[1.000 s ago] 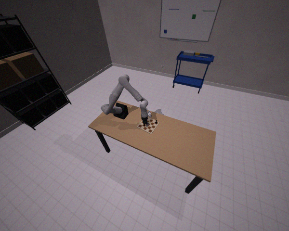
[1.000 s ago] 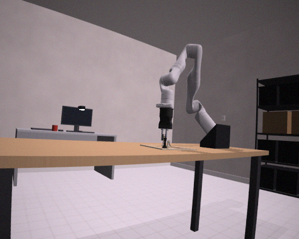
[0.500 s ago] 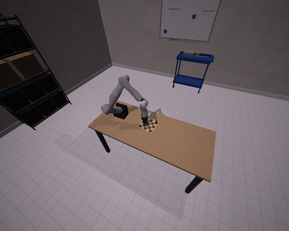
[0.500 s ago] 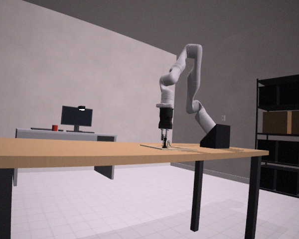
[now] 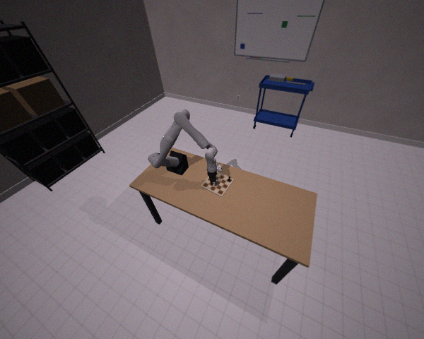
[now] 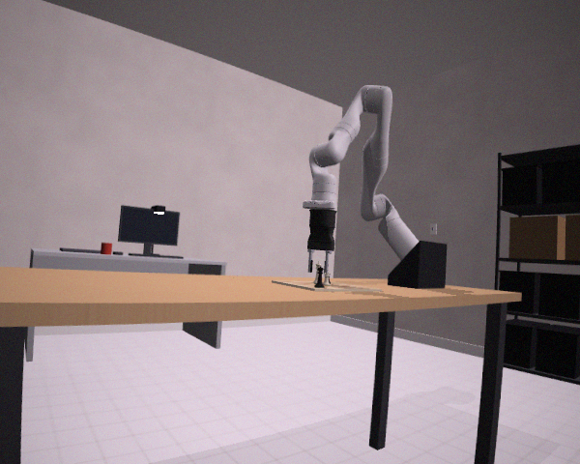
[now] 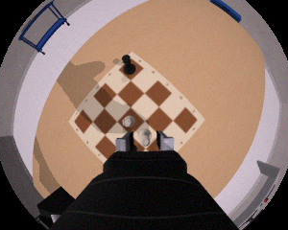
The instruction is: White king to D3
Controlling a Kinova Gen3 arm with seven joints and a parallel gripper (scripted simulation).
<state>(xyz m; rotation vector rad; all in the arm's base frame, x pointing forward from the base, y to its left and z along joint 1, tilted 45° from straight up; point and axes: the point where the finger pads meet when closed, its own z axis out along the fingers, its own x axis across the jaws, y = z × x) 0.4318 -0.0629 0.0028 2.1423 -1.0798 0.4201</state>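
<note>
My hand is 20 mm above the white king. The rest, counted from my hand: chessboard (40 mm to the left, 50 mm below).
</note>
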